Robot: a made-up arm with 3 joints.
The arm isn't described. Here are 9 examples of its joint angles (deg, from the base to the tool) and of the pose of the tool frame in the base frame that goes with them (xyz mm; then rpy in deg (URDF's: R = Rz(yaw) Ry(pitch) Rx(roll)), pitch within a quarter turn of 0, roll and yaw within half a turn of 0).
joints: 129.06 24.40 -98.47
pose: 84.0 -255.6 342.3 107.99 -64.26 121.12
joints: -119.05 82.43 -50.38
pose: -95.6 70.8 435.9 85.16 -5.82 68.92
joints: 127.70 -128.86 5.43
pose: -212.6 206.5 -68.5 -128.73 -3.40 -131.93
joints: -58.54 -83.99 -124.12
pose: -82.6 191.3 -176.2 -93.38 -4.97 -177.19
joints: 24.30 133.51 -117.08
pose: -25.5 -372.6 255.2 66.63 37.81 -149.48
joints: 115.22 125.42 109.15
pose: -212.4 287.2 309.6 76.87 -33.20 -2.14
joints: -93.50 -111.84 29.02
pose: 212.8 -84.0 -146.6 -109.31 -10.40 66.25
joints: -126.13 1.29 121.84
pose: -144.0 -295.1 291.8 177.56 58.14 -55.95
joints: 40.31 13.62 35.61
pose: 107.5 300.6 142.4 16.60 34.46 -30.74
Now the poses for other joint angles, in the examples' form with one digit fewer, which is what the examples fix.
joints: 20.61 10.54 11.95
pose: 59 303 98 10.8 11.7 -18.4
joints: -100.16 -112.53 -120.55
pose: -17 124 -230 -78.1 19.3 -137.3
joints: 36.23 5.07 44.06
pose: 70 316 110 7.0 43.8 -31.3
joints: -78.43 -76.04 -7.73
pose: 34 -3 -207 -76.2 -1.9 85.9
